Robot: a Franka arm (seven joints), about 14 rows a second.
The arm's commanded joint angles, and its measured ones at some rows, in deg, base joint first. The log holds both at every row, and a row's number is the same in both.
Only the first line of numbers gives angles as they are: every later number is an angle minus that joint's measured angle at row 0.
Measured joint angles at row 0:
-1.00, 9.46, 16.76, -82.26, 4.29, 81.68, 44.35
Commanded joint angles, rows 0 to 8:
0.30, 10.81, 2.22, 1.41, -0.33, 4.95, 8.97
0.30, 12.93, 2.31, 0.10, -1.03, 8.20, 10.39
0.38, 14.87, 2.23, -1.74, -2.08, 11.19, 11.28
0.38, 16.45, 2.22, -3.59, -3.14, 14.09, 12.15
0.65, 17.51, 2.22, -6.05, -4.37, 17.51, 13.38
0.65, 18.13, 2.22, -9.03, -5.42, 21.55, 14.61
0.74, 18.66, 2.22, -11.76, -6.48, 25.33, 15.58
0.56, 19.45, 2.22, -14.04, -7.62, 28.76, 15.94
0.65, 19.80, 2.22, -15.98, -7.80, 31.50, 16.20
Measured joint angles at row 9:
0.52, 20.84, 1.88, -11.14, -6.14, 26.59, 13.78
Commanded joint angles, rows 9 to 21:
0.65, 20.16, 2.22, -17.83, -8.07, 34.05, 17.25
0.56, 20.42, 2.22, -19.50, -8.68, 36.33, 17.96
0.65, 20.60, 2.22, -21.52, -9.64, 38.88, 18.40
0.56, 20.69, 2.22, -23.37, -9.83, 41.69, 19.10
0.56, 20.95, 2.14, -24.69, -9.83, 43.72, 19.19
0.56, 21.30, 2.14, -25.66, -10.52, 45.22, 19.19
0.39, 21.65, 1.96, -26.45, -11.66, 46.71, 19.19
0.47, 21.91, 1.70, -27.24, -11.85, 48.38, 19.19
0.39, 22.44, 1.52, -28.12, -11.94, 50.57, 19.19
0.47, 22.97, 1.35, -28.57, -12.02, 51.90, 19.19
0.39, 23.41, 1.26, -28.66, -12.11, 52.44, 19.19
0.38, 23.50, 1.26, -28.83, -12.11, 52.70, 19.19
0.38, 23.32, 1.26, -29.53, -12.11, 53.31, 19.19
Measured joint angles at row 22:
0.41, 23.61, 1.23, -28.32, -10.96, 51.47, 17.63
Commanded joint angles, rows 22 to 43:
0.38, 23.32, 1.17, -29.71, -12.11, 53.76, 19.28
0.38, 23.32, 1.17, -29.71, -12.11, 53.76, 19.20
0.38, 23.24, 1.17, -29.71, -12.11, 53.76, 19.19
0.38, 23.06, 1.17, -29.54, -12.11, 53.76, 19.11
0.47, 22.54, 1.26, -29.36, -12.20, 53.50, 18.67
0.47, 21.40, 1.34, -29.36, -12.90, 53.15, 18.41
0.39, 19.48, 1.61, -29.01, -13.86, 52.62, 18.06
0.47, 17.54, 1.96, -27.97, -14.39, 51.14, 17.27
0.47, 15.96, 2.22, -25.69, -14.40, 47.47, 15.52
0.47, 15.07, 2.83, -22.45, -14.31, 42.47, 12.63
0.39, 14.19, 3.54, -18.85, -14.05, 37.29, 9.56
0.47, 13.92, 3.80, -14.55, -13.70, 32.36, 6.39
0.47, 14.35, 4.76, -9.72, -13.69, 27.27, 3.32
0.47, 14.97, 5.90, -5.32, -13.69, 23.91, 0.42
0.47, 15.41, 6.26, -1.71, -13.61, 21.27, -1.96
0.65, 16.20, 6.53, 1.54, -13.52, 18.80, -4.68
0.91, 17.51, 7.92, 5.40, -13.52, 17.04, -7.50
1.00, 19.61, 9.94, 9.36, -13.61, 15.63, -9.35
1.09, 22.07, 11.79, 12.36, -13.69, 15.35, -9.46
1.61, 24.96, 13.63, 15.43, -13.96, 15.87, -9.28
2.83, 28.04, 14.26, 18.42, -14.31, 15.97, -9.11
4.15, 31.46, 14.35, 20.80, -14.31, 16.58, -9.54
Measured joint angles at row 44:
1.54, 22.25, 13.24, 10.93, -13.56, 17.82, -7.78
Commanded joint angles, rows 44 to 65:
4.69, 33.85, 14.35, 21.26, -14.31, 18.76, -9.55
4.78, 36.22, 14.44, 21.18, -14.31, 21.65, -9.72
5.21, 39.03, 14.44, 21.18, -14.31, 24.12, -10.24
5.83, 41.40, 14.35, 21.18, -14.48, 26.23, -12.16
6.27, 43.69, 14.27, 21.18, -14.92, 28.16, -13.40
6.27, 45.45, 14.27, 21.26, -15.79, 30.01, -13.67
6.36, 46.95, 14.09, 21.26, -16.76, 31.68, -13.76
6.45, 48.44, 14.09, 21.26, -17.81, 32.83, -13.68
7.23, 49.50, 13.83, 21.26, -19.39, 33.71, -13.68
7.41, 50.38, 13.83, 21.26, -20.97, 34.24, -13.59
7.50, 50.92, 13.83, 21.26, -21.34, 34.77, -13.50
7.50, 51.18, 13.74, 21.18, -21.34, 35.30, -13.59
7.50, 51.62, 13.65, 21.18, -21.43, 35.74, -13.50
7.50, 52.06, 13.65, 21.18, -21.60, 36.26, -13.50
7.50, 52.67, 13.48, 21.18, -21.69, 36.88, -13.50
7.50, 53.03, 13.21, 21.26, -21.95, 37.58, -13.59
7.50, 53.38, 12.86, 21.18, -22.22, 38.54, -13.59
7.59, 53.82, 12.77, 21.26, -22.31, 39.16, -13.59
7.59, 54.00, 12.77, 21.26, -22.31, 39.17, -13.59
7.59, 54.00, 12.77, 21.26, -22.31, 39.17, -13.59
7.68, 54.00, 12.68, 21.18, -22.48, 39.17, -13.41
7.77, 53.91, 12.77, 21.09, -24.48, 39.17, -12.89
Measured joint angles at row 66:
6.89, 53.19, 12.77, 18.78, -21.56, 39.55, -12.84
